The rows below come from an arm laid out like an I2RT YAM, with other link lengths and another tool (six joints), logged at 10 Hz.
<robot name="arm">
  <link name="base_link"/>
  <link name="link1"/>
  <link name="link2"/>
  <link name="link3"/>
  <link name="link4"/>
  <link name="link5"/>
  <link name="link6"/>
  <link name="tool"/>
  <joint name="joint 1" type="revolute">
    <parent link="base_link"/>
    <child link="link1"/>
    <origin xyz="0 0 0.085"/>
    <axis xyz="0 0 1"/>
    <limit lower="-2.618" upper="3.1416"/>
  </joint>
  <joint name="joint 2" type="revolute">
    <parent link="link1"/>
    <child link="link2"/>
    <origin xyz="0.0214 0.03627 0.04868" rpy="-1.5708 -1.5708 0"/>
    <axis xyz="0 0 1"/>
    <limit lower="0" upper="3.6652"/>
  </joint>
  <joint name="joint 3" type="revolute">
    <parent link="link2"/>
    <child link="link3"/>
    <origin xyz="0 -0.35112 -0.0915" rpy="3.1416 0 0"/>
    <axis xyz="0 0 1"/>
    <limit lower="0" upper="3.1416"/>
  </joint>
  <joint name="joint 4" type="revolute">
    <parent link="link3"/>
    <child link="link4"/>
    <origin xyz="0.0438 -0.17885 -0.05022"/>
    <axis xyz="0 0 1"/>
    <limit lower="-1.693" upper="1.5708"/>
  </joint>
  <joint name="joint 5" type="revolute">
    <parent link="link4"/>
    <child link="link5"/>
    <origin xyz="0.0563 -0.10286 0.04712" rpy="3.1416 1.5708 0"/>
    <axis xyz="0 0 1"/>
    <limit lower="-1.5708" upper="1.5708"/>
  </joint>
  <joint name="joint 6" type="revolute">
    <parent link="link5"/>
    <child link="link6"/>
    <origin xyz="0 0.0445 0.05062" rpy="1.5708 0 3.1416"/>
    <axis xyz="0 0 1"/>
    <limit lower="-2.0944" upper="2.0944"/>
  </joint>
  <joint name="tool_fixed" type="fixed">
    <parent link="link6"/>
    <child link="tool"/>
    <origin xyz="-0.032 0.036 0.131" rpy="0 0.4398 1.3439"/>
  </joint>
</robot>
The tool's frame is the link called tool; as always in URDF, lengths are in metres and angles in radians.
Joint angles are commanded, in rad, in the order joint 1, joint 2, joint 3, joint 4, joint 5, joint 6. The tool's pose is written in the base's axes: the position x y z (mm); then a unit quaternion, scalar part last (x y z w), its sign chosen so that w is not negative. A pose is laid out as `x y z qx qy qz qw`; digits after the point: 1 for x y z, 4 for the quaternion.
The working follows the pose.
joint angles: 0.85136, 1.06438, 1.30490, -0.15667, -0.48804, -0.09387
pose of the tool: 130.2 232.6 513.3 -0.5744 0.5790 0.2252 0.5330
Where each joint sits with the arm in this pose, in the base's axes (m; each line is computed from the numbers above, not from the rounded line before):
joint 1: 0.0000 0.0000 0.0850
joint 2: -0.0132 0.0400 0.1337
joint 3: -0.0566 -0.1484 0.4407
joint 4: 0.0132 0.0075 0.5259
joint 5: 0.1131 0.0500 0.5906
joint 6: 0.1260 0.0964 0.5434
the tool: 0.1302 0.2326 0.5133

